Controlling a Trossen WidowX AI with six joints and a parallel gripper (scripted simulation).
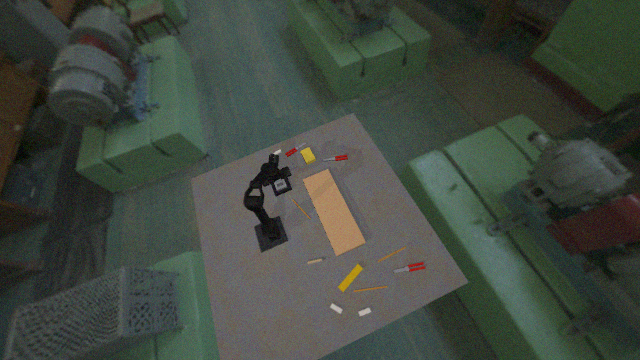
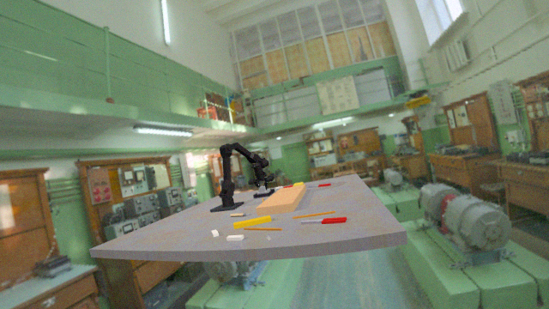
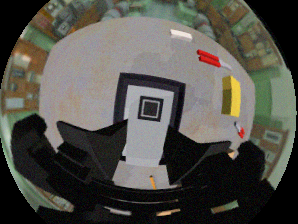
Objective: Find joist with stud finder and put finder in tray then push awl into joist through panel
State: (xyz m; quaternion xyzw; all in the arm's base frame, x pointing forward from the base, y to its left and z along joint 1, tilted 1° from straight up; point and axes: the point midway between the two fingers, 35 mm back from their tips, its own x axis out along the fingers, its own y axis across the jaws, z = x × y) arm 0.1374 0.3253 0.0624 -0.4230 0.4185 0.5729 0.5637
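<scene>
My gripper tip is now 2 cm below the stud finder and 1 cm to the right of it. The rest, counted from my gripper tip: square indicator: 3 cm above, 2 cm to the left; then dark tray: 2 cm below, 1 cm to the right; then awl: 57 cm to the right, 6 cm ahead, 3 cm below.
</scene>
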